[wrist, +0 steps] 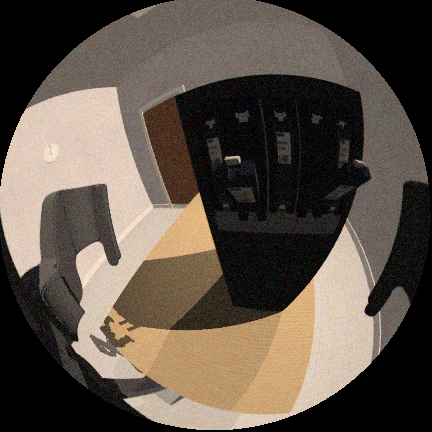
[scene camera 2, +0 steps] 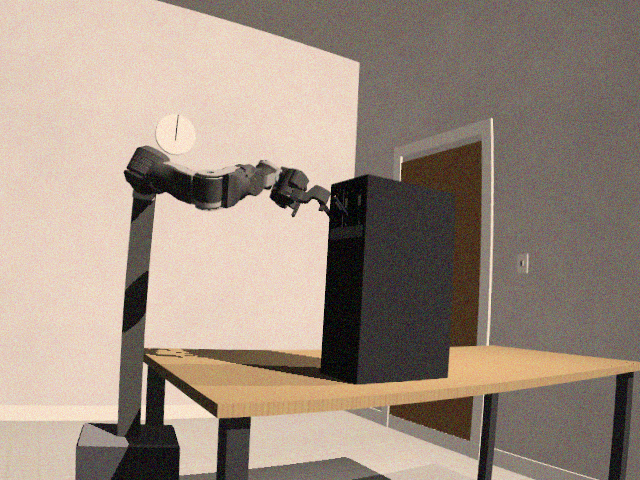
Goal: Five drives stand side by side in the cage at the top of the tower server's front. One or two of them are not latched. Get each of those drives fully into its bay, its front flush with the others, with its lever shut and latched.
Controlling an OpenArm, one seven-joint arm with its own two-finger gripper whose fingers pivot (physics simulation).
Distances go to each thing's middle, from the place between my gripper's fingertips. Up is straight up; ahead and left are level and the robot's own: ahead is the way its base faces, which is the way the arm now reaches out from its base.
My hand is 190 mm short of the drive cage (wrist: 280, 222) and 10 mm above it. The rest, counted from my hand: black tower server (scene camera 2: 388, 295): 250 mm ahead, 180 mm below, 10 mm to the left.
